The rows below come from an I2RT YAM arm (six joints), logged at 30 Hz.
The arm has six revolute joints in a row. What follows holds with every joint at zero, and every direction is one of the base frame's.
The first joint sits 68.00 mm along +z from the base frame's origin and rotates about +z.
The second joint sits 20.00 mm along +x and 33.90 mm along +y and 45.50 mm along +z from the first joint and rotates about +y.
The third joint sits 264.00 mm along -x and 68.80 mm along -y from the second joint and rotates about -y.
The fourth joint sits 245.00 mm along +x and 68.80 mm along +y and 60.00 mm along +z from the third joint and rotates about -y.
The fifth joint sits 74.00 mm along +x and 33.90 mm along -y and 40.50 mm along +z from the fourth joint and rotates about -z.
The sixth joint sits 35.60 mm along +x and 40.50 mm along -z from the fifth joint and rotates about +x.
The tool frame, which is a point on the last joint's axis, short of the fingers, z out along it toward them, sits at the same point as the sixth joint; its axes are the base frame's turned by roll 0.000, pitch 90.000 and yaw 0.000 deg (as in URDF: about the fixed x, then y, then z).
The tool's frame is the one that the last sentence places.
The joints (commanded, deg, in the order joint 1, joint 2, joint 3, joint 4, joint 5, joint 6), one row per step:
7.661, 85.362, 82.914, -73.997, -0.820, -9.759
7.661, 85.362, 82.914, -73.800, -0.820, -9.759
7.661, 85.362, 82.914, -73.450, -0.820, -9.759
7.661, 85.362, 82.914, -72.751, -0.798, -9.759
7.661, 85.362, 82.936, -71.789, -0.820, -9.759
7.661, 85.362, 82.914, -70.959, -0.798, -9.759
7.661, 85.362, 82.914, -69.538, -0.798, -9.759
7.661, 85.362, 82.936, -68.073, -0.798, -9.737
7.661, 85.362, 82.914, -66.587, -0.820, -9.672
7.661, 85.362, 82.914, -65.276, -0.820, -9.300
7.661, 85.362, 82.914, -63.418, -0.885, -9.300
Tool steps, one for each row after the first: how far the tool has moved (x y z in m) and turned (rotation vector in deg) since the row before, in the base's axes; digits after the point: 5 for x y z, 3 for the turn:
0.00036, 0.00005, 0.00009, 0.026, -0.195, 0.000
0.00064, 0.00009, 0.00016, 0.047, -0.347, 0.000
0.00129, 0.00016, 0.00033, 0.072, -0.696, -0.005
0.00178, 0.00025, 0.00059, 0.152, -0.972, 0.006
0.00149, 0.00019, 0.00034, 0.087, -0.804, -0.006
0.00257, 0.00035, 0.00081, 0.189, -1.408, 0.000
0.00265, 0.00036, 0.00101, 0.205, -1.472, -0.021
0.00262, 0.00037, 0.00087, 0.238, -1.444, -0.053
0.00231, 0.00031, 0.00092, 0.310, -1.276, -0.346
0.00323, 0.00048, 0.00140, 0.307, -1.833, 0.026

